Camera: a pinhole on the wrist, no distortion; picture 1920 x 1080 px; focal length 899.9 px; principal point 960.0 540.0 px. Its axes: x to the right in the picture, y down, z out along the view. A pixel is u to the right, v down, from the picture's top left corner.
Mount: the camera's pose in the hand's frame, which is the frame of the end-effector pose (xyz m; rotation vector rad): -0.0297 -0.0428 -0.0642 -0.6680 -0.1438 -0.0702
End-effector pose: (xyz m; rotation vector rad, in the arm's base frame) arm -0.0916 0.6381 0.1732 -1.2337 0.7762 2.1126
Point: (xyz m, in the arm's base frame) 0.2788 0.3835 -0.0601
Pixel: behind the camera
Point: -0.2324 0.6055 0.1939
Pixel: 1322.4 818.0
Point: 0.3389 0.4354 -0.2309
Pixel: behind the camera
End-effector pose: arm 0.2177 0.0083 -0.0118 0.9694 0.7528 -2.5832
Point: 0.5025 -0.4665 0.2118
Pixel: 571.1 758.2
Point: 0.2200 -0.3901 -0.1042
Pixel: 1277.7 957.6
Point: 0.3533 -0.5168 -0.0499
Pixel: 1003.3 982.6
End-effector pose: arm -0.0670 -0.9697 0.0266 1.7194 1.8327 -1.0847
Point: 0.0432 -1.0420 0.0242
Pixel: 852.2 837.1
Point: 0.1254 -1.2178 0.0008
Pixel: 670.3 645.8
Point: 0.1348 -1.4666 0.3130
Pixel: outside the picture
